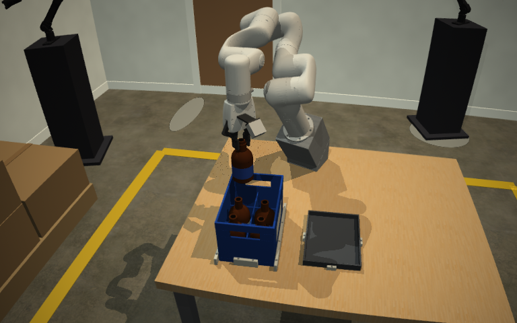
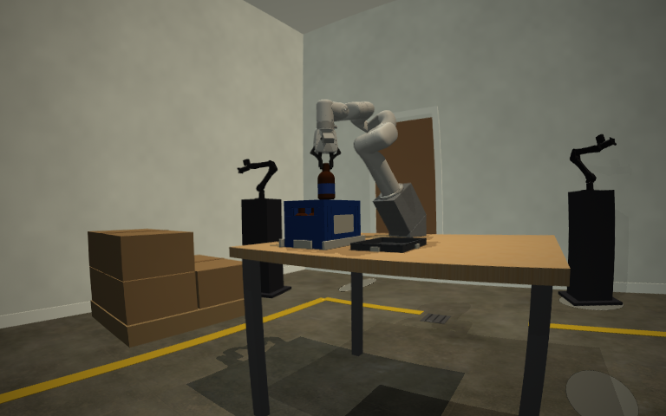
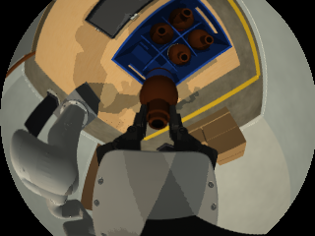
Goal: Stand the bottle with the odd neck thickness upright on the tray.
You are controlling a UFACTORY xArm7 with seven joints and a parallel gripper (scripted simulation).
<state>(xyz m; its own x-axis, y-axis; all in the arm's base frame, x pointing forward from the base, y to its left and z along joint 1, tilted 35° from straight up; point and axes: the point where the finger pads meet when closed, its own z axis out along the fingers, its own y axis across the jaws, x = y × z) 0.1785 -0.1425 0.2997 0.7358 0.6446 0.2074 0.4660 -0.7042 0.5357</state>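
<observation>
Right now the brown bottle is 70 mm below my hand. The rest, counted from my hand: glass bottle (90 mm ahead, 20 mm to the right, 250 mm below); dark tray (150 mm ahead, 300 mm to the left, 320 mm below); blue crate (100 mm ahead, 20 mm to the left, 250 mm below).
</observation>
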